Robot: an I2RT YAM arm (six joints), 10 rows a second.
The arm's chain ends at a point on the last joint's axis. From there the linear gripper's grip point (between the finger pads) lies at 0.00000 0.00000 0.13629 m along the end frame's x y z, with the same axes.
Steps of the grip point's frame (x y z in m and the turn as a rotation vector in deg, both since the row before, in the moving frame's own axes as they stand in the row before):
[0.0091, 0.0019, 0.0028, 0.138, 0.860, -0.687]
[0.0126, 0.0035, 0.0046, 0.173, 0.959, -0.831]
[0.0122, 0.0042, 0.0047, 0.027, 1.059, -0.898]
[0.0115, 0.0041, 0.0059, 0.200, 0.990, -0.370]
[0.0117, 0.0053, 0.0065, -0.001, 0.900, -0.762]
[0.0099, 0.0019, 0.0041, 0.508, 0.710, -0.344]
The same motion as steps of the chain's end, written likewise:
[0.0071, 0.0022, 0.0028, 0.138, 0.860, -0.687]
[0.0103, 0.0039, 0.0046, 0.173, 0.959, -0.831]
[0.0097, 0.0043, 0.0047, 0.027, 1.059, -0.898]
[0.0091, 0.0046, 0.0059, 0.200, 0.990, -0.370]
[0.0096, 0.0053, 0.0065, -0.001, 0.900, -0.762]
[0.0082, 0.0031, 0.0041, 0.508, 0.710, -0.344]

